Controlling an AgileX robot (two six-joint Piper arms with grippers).
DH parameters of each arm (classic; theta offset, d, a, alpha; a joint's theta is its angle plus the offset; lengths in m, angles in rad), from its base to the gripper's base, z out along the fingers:
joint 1: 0 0.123 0 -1.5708
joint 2: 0.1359 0 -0.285 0
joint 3: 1.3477 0 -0.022 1.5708
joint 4: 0 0.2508 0 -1.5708
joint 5: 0 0 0.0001 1.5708
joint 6: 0 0.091 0 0
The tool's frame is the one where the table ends.
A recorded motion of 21 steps. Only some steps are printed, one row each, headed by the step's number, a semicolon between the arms.
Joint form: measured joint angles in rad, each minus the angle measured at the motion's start. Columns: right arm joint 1, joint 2, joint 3, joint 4, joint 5, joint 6; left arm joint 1, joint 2, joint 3, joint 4, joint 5, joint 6.
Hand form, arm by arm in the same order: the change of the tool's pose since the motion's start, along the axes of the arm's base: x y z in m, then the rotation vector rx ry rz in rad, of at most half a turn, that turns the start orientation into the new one. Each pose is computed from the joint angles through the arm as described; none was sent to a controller.
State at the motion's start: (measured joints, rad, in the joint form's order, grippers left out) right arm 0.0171 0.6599 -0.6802 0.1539 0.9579 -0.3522; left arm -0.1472 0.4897 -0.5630 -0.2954 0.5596 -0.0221
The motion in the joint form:
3: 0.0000 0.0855 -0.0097 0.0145 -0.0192 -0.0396; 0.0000 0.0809 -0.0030 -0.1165 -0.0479 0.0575
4: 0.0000 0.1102 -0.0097 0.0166 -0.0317 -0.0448; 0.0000 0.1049 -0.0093 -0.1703 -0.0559 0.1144
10: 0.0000 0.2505 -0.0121 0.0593 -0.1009 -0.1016; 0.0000 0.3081 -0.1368 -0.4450 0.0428 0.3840
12: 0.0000 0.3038 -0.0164 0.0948 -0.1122 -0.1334; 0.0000 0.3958 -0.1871 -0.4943 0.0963 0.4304
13: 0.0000 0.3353 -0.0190 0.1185 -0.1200 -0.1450; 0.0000 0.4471 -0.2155 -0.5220 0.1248 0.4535
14: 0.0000 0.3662 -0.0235 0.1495 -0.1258 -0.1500; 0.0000 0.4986 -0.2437 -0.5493 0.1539 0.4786
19: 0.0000 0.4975 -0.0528 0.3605 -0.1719 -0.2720; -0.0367 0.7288 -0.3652 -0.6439 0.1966 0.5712
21: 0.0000 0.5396 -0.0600 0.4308 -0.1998 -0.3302; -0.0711 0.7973 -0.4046 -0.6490 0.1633 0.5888
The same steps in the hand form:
3: 0.0172 0.0012 -0.0057 -0.0114 0.0515 0.0280; 0.0165 -0.0063 -0.0019 -0.0611 0.0321 -0.0190
4: 0.0225 0.0013 -0.0081 -0.0126 0.0632 0.0300; 0.0210 -0.0089 -0.0010 -0.0634 0.0318 -0.0409
10: 0.0515 0.0040 -0.0235 -0.0048 0.1245 0.0604; 0.0558 -0.0293 0.0141 -0.0905 0.1177 -0.2119
12: 0.0613 0.0064 -0.0299 0.0121 0.1568 0.0797; 0.0718 -0.0363 0.0151 -0.0984 0.1780 -0.2660
13: 0.0670 0.0079 -0.0338 0.0291 0.1756 0.0840; 0.0815 -0.0403 0.0149 -0.1068 0.2122 -0.2948
14: 0.0727 0.0099 -0.0371 0.0573 0.1946 0.0819; 0.0913 -0.0444 0.0141 -0.1143 0.2451 -0.3253
19: 0.1001 0.0220 -0.0471 0.1943 0.2163 0.1190; 0.1394 -0.0665 0.0045 -0.1381 0.3394 -0.4269
21: 0.1098 0.0250 -0.0510 0.2265 0.2058 0.1324; 0.1551 -0.0770 0.0002 -0.1233 0.3408 -0.4415

